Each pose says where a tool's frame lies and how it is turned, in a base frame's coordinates. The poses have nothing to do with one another.
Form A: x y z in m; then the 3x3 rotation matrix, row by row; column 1 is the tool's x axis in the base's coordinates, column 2 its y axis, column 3 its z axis. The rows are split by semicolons.
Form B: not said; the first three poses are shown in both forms.
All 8 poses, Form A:
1: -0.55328, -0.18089, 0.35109; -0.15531, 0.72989, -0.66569; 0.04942, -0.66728, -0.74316; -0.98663, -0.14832, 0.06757
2: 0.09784, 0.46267, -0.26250; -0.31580, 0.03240, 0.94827; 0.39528, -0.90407, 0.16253; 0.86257, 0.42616, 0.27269
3: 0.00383, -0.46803, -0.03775; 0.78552, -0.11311, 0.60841; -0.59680, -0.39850, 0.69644; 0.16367, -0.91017, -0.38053
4: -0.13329, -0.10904, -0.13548; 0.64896, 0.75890, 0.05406; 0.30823, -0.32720, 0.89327; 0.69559, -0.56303, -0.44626
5: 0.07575, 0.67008, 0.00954; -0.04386, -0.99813, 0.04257; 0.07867, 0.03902, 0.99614; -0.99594, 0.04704, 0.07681
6: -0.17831, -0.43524, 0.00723; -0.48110, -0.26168, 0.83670; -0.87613, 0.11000, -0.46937; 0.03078, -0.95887, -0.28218
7: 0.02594, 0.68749, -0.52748; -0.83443, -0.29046, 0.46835; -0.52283, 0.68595, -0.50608; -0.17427, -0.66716, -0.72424
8: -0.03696, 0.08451, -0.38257; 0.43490, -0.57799, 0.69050; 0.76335, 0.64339, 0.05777; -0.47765, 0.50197, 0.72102
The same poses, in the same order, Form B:
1: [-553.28, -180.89, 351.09, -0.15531, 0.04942, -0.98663, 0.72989, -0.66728, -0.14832]
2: [97.84, 462.67, -262.50, -0.31580, 0.39528, 0.86257, 0.03240, -0.90407, 0.42616]
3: [3.83, -468.03, -37.75, 0.78552, -0.59680, 0.16367, -0.11311, -0.39850, -0.91017]
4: [-133.29, -109.04, -135.48, 0.64896, 0.30823, 0.69559, 0.75890, -0.32720, -0.56303]
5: [75.75, 670.08, 9.54, -0.04386, 0.07867, -0.99594, -0.99813, 0.03902, 0.04704]
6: [-178.31, -435.24, 7.23, -0.48110, -0.87613, 0.03078, -0.26168, 0.11000, -0.95887]
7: [25.94, 687.49, -527.48, -0.83443, -0.52283, -0.17427, -0.29046, 0.68595, -0.66716]
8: [-36.96, 84.51, -382.57, 0.43490, 0.76335, -0.47765, -0.57799, 0.64339, 0.50197]
